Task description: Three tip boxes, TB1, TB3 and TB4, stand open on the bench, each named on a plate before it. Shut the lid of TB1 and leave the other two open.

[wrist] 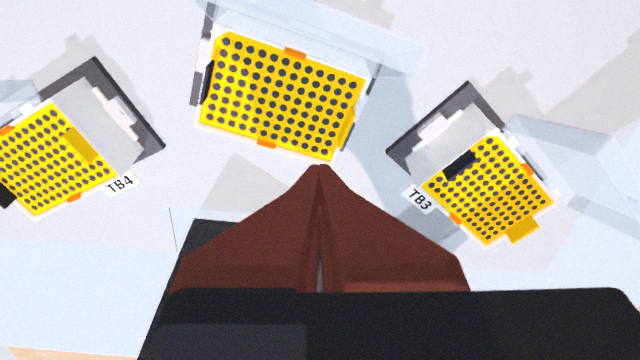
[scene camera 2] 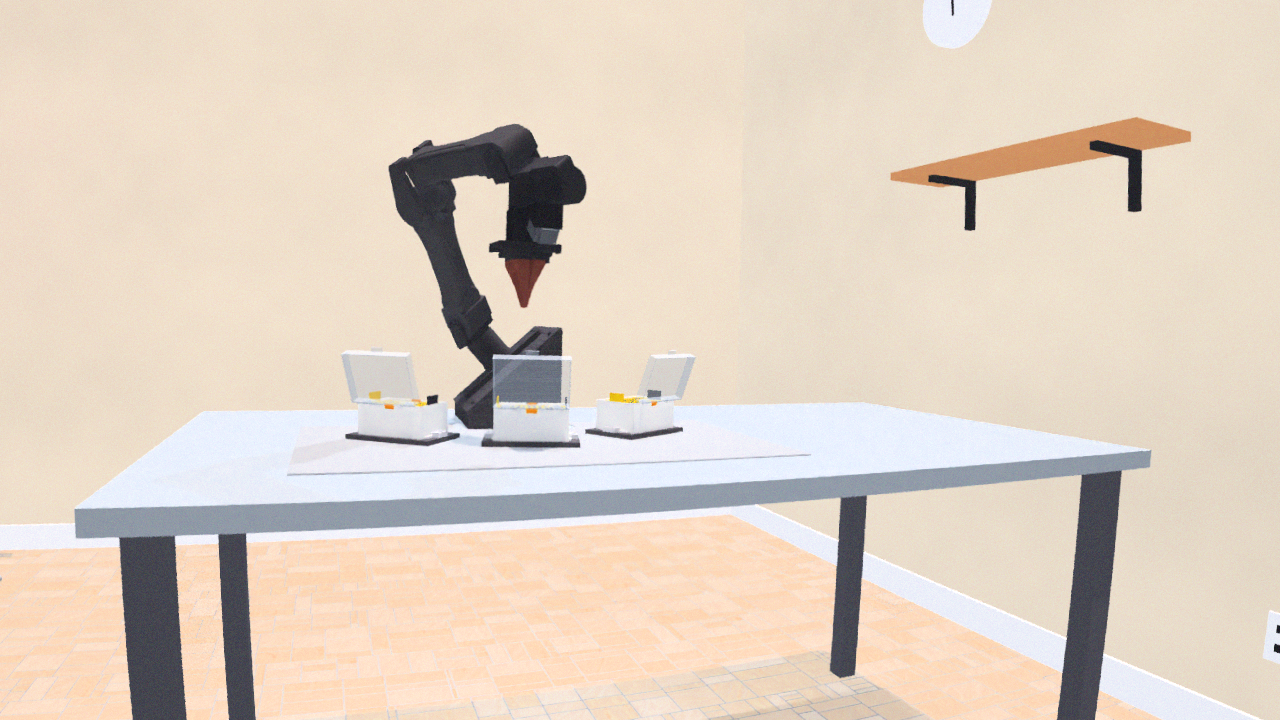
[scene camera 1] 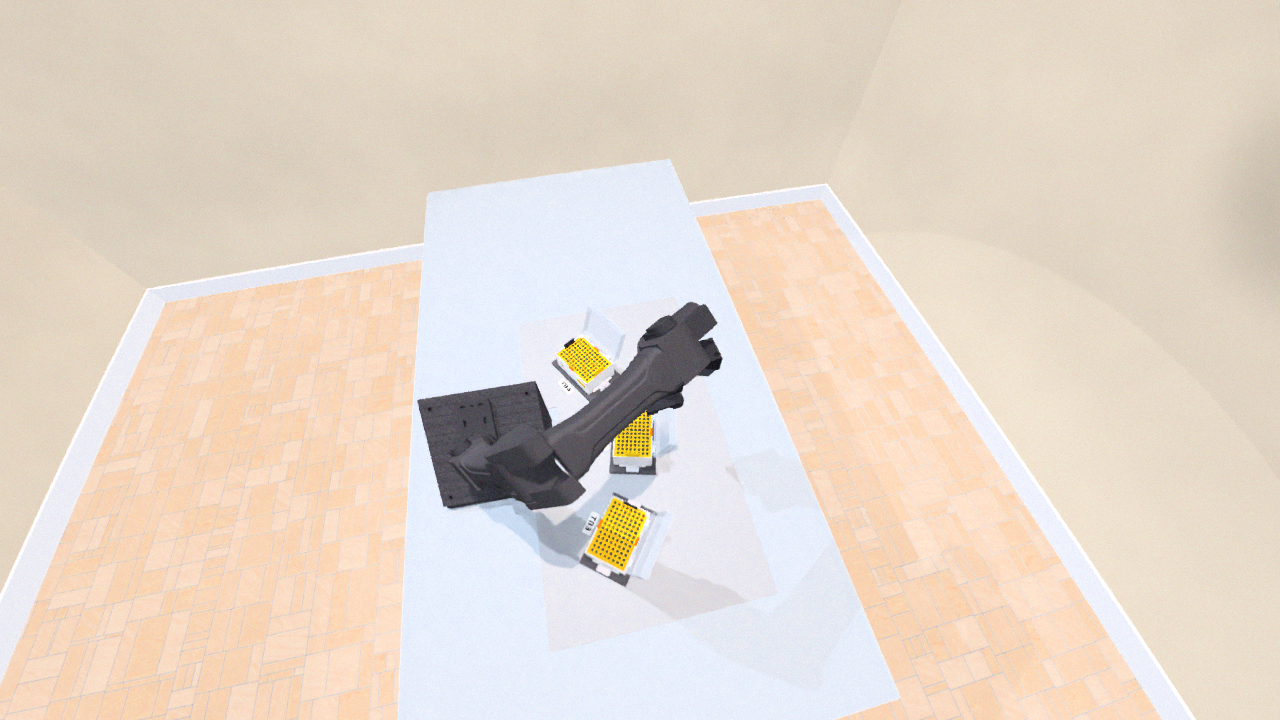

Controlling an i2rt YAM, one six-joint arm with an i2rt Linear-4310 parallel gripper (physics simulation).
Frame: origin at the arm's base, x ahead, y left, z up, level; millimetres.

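Seen in the pictures: gripper, fingertip midpoint: (wrist: 319, 179) (scene camera 2: 523, 307) (scene camera 1: 655, 406); arm's base, link origin: (scene camera 1: 482, 446).
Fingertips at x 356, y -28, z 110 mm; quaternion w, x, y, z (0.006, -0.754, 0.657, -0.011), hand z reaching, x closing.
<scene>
Offsets run from my fingertips to a thing's top centre. "spot": to the spot under its first point. Level surfaces: height alone.
The middle tip box, TB1 @(25 mm left, 40 mm back, 145 mm down) (scene camera 1: 632, 436) (scene camera 2: 530, 426) (wrist: 285, 95), has a yellow rack, and its clear lid @(11 mm left, 25 mm ahead, 66 mm down) (scene camera 1: 665, 431) (scene camera 2: 532, 377) (wrist: 340, 35) stands up. Its plate is hidden, but the other two plates read TB3 @(spot: 138 mm right, 162 mm back, 218 mm down) (scene camera 1: 590, 522) (wrist: 420, 199) and TB4 @(spot: 197 mm left, 182 mm back, 217 mm down) (wrist: 120, 184). The TB3 box @(179 mm right, 106 mm back, 145 mm down) (scene camera 1: 617, 533) (scene camera 2: 401, 419) (wrist: 492, 190) and the TB4 box @(234 mm left, 126 mm back, 145 mm down) (scene camera 1: 584, 360) (scene camera 2: 633, 415) (wrist: 55, 160) are open too. My gripper (scene camera 2: 523, 306) (wrist: 319, 179) is shut and empty, pointing down, well above the boxes near TB1. Its fingertips are hidden by the arm in scene camera 1.
The black arm base (scene camera 1: 483, 394) stands on the bench @(223 mm down) (scene camera 1: 546, 232) (scene camera 2: 984, 447), behind the boxes in scene camera 2. The boxes stand on a thin pale mat @(219 mm down) (scene camera 1: 707, 537) (scene camera 2: 384, 458). The arm passes over part of TB1 in scene camera 1. A wall shelf (scene camera 2: 1038, 154) hangs at the right.
</scene>
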